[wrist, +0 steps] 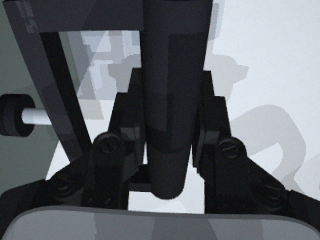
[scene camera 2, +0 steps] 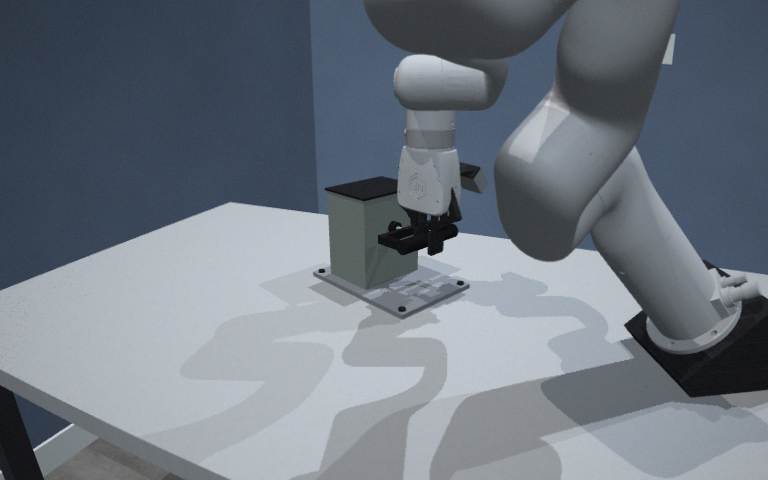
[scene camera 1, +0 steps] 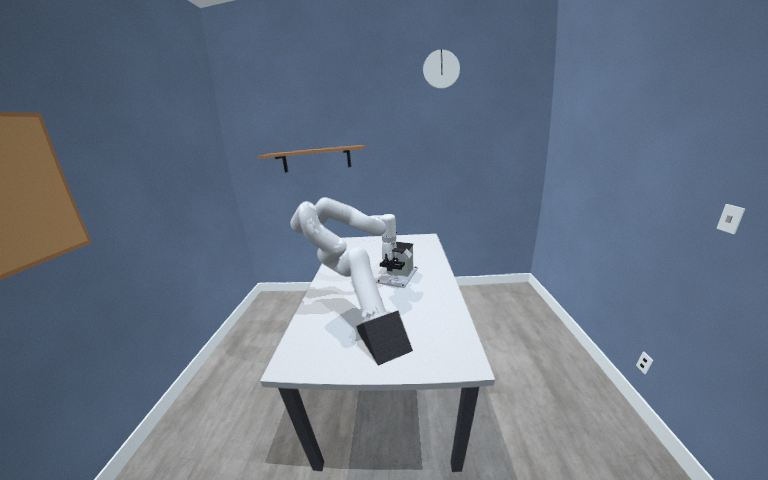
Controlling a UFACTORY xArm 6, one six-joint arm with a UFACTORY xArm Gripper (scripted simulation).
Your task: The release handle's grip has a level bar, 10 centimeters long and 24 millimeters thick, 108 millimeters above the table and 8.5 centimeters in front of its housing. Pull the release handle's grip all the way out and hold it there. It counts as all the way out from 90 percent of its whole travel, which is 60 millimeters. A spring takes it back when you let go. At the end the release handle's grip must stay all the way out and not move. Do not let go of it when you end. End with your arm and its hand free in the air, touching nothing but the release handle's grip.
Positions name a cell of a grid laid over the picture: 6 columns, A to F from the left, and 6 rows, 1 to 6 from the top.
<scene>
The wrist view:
my gripper: D3
grey baseplate: B2
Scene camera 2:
my gripper: D4
grey baseplate: D4
</scene>
